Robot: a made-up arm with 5 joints.
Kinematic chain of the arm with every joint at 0, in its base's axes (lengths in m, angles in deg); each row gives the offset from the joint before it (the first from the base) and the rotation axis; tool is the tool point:
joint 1: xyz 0 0 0.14 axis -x
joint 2: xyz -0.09 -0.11 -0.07 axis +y
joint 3: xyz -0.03 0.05 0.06 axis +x
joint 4: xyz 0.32 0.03 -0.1 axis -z
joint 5: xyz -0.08 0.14 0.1 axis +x
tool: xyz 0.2 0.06 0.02
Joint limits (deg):
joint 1: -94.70..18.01
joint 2: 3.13..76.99
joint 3: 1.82..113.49
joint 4: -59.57..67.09
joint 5: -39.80..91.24
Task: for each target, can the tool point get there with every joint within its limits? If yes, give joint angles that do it. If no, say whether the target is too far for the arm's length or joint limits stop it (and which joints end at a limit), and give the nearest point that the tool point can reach.
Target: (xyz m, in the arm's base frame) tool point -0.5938 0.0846 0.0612
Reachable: no: joint limits stop it (at a limit: joint 2, joint 3, joint 4, joint 5) | nearest point -0.0064 0.2141 -0.0595 | short by 0.614 m
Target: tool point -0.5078 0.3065 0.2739
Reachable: no: joint limits stop it (at a limit: joint 2, joint 3, joint 4, joint 5) | nearest point -0.0064 0.2682 0.2572 | short by 0.503 m
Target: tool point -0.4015 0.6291 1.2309
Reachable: no: too far | nearest point 0.0322 0.3814 0.3676 | short by 0.997 m
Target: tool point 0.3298 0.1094 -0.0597
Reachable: yes | joints -6.18 44.36 23.80 -4.37 62.63
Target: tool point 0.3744 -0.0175 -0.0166
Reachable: yes | joints -32.05 37.16 81.78 -3.17 76.81
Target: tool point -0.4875 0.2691 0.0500
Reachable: no: joint limits stop it (at a limit: joint 2, joint 3, joint 4, joint 5) | nearest point -0.0064 0.2775 0.0472 | short by 0.481 m
